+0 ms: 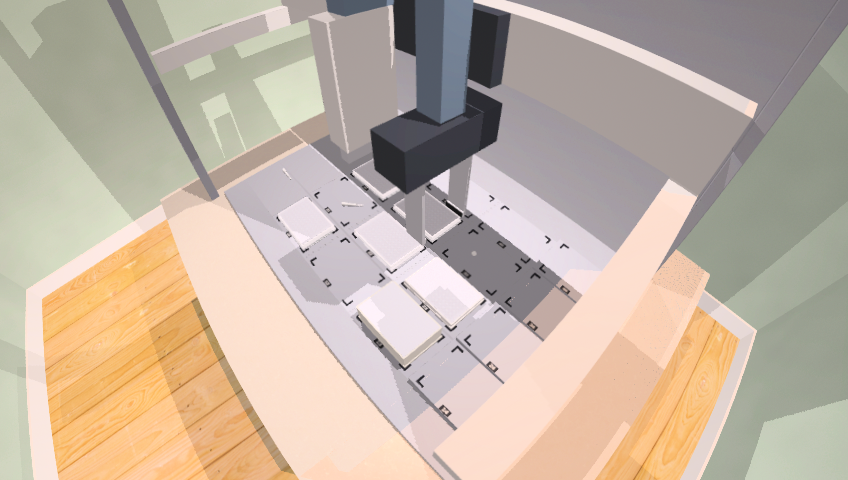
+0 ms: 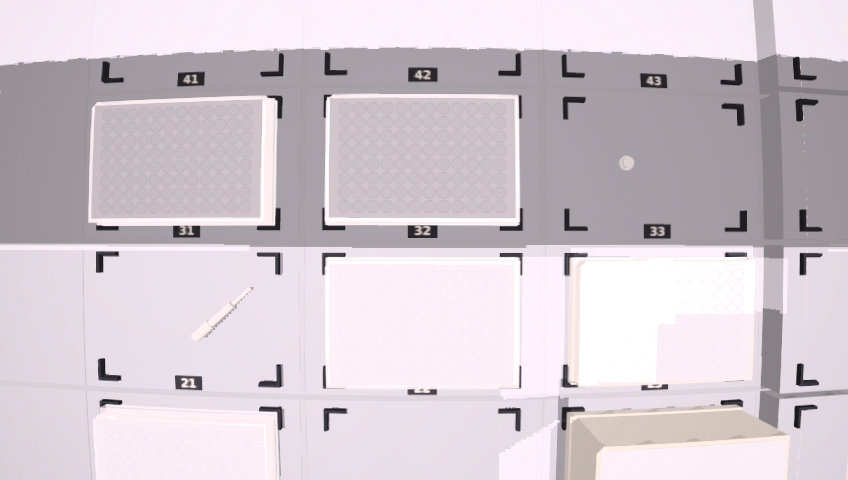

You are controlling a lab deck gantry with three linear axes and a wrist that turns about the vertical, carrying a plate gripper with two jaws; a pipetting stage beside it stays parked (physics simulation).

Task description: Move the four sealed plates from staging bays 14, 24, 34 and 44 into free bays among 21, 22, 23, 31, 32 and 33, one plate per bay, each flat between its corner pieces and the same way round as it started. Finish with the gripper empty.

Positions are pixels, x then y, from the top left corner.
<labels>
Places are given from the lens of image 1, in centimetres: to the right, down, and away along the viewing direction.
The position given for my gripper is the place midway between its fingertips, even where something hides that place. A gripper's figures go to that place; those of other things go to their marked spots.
my gripper (image 1: 436, 223): 2, -3, 55
tall pale block (image 1: 406, 330): -3, 15, 56
</labels>
